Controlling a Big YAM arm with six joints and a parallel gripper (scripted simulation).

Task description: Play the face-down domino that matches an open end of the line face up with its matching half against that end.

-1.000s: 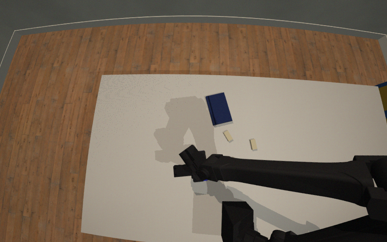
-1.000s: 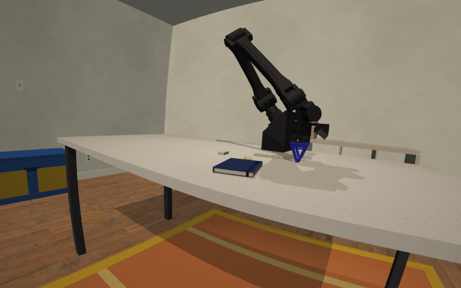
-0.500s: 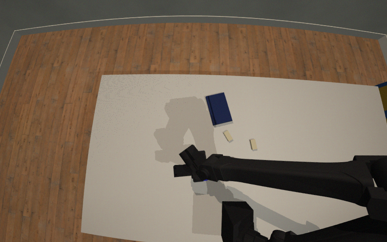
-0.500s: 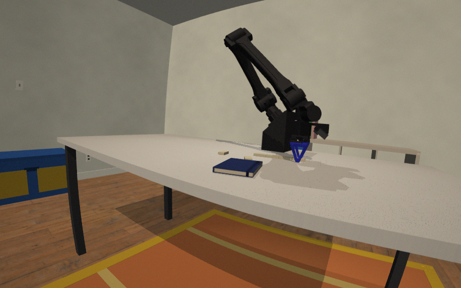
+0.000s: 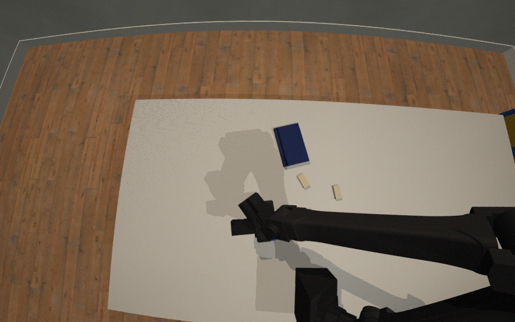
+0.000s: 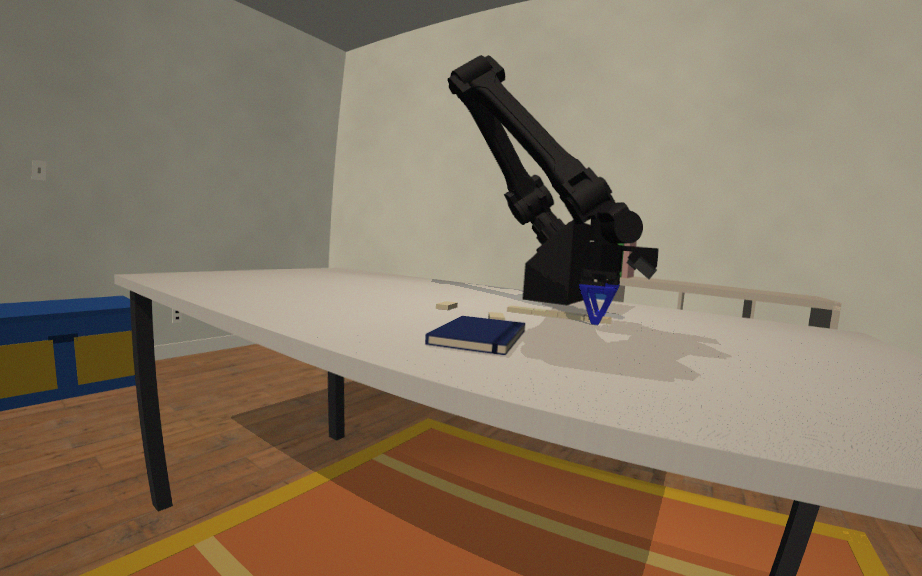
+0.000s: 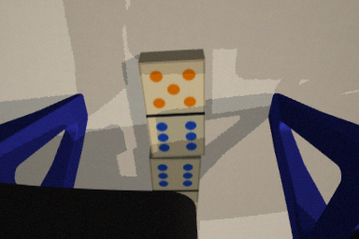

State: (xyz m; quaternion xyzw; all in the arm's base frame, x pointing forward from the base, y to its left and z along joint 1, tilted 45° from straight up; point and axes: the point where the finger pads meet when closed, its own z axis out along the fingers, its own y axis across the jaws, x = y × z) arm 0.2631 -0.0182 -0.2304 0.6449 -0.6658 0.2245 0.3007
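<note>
Right now the domino is right at my hand. From my hand the other things lie so: dark blue book (280 mm ahead, 130 mm to the right).
</note>
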